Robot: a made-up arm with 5 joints.
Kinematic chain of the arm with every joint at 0, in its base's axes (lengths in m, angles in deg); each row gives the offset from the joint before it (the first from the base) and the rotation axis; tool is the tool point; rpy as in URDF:
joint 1: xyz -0.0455 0.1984 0.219 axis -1 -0.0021 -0.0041
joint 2: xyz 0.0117 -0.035 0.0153 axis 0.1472 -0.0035 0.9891
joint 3: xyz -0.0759 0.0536 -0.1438 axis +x
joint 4: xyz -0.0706 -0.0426 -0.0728 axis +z
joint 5: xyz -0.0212 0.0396 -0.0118 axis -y
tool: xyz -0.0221 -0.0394 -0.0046 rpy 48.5 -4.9 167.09
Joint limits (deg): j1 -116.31..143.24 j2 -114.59..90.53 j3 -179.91..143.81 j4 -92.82..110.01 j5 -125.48..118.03
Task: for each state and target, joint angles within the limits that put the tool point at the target. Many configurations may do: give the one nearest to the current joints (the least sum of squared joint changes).
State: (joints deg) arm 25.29 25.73 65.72 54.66 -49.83
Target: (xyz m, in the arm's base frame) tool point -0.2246 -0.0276 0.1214
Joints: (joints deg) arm 44.32 54.10 62.88 46.36 -29.27
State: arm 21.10 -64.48 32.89 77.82 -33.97
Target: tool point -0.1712 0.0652 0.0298
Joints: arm 43.89 -37.24 16.19 73.69 -31.14
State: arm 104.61 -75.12 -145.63 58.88 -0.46
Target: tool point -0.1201 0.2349 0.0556
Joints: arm 59.62 -32.27 -178.06 44.33 -2.64
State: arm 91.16 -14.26 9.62 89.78 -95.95
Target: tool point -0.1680 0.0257 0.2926
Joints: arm 114.57 -28.48 -2.75 108.20 -95.97
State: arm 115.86 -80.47 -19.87 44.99 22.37
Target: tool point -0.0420 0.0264 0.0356
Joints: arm 70.83 -114.59 -18.81 32.05 15.46
